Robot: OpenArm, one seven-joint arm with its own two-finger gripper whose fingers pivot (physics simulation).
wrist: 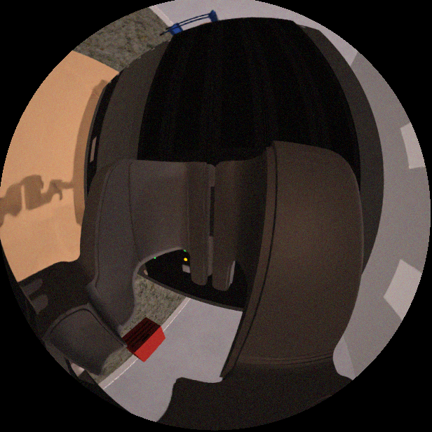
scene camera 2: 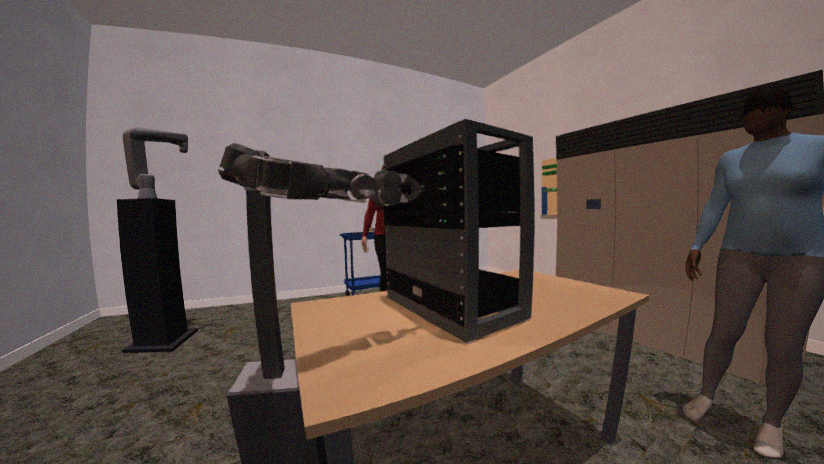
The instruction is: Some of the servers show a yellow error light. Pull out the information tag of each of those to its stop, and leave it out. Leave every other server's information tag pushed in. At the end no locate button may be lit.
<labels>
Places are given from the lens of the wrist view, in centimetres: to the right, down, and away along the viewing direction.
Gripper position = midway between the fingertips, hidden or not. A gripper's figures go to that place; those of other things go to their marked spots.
gripper (wrist: 217, 226): 0, 1, 6
server rack (wrist: 223, 90): 1, -11, 8
</labels>
